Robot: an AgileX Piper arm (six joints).
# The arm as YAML. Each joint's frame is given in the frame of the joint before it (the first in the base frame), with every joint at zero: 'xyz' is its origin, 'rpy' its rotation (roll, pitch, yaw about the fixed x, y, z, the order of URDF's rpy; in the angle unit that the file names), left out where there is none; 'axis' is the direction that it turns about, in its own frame. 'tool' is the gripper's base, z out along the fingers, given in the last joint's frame.
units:
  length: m
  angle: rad
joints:
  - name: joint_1
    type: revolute
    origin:
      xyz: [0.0, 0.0, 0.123]
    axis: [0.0, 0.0, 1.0]
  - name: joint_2
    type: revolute
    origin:
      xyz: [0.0, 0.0, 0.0]
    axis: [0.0, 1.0, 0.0]
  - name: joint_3
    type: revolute
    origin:
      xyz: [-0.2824, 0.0, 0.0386]
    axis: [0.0, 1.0, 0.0]
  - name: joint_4
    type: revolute
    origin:
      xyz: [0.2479, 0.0, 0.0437]
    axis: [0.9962, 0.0, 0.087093]
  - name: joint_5
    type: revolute
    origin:
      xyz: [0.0, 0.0, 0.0]
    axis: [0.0, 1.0, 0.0]
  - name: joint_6
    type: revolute
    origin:
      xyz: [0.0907, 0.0, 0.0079]
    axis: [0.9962, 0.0, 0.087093]
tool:
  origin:
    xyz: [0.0, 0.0, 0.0]
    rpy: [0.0, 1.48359, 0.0]
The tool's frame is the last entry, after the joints.
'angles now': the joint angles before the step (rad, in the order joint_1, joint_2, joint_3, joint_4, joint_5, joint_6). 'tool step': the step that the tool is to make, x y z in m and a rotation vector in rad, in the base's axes. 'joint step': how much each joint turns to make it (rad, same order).
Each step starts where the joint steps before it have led.
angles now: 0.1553 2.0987 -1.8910 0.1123 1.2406 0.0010
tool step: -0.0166 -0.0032 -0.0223 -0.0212 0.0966 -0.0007
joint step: -0.0001 -0.0263 0.1273 -0.0063 -0.0025 0.0014
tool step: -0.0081 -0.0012 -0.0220 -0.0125 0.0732 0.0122
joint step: 0.0002 0.0093 0.0709 0.0000 -0.0048 -0.0126
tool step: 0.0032 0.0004 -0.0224 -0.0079 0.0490 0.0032
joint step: -0.0002 0.0497 0.0057 0.0000 -0.0054 -0.0040
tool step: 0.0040 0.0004 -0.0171 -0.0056 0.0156 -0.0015
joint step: 0.0001 0.0391 0.0016 -0.0023 -0.0245 0.0001
